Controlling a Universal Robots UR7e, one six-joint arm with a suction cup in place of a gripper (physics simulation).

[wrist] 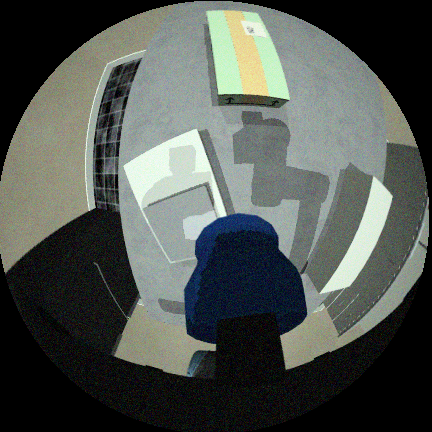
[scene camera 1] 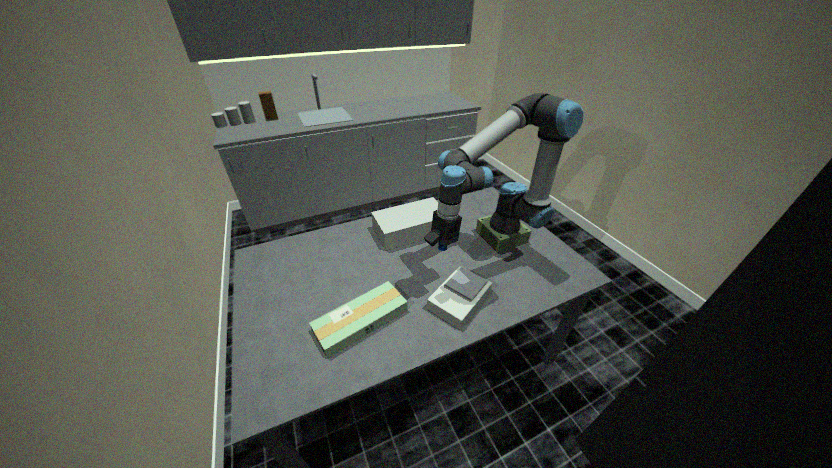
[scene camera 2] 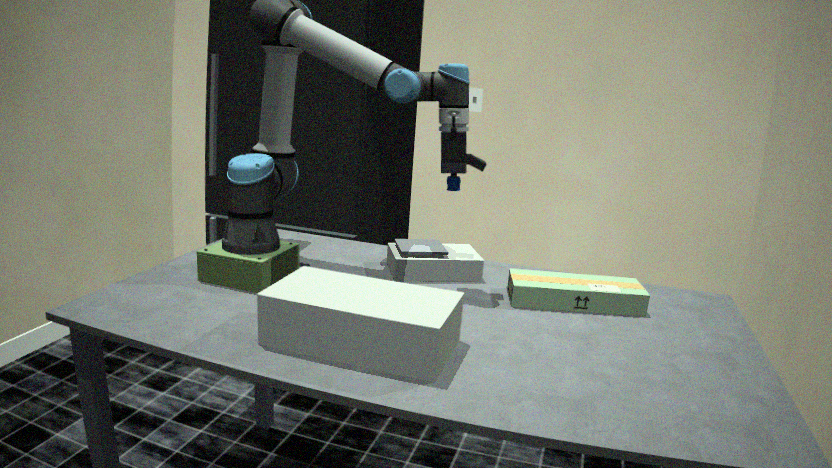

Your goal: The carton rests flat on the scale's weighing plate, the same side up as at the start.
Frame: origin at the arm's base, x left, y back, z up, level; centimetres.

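Where they show: end effector, tool point: (wrist: 237,252) (scene camera 1: 442,247) (scene camera 2: 453,189); arm's base, origin of the base link: (scene camera 1: 504,225) (scene camera 2: 250,246).
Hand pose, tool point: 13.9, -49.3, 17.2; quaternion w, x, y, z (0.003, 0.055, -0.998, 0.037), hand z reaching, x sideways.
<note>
Each offset is from my tool point to the top centre of the thing, as dx, dy, dz. Level surfaces: height alone.
A long light-green carton @[-3.4, -34.2, -19.4] (scene camera 1: 357,317) (scene camera 2: 578,293) (wrist: 247,55) with an orange tape band and a white label on top lies flat on the table, apart from the scale. Two up-arrows show on its side in the scene camera 2 view. The scale has a white body @[+8.1, +4.7, -17.4] (scene camera 1: 448,310) (scene camera 2: 442,270) (wrist: 165,162) and a grey weighing plate @[+6.7, +8.4, -17.4] (scene camera 1: 467,283) (scene camera 2: 421,247) (wrist: 172,230), with nothing on the plate. My suction gripper (scene camera 1: 442,247) (scene camera 2: 453,189) (wrist: 240,225) points down, high above the table, touching nothing. Its blue cup hides part of the scale's surroundings in the wrist view.
A large white box @[-43.4, +11.3, -14.5] (scene camera 1: 404,224) (scene camera 2: 357,325) (wrist: 360,240) stands on the table @[dz -25.0] (scene camera 1: 279,279) (scene camera 2: 581,378), on the side toward the kitchen counter. The arm's green base block (scene camera 1: 503,236) (scene camera 2: 235,270) stands at the table's end near the wall. A counter (scene camera 1: 395,113) runs behind.
</note>
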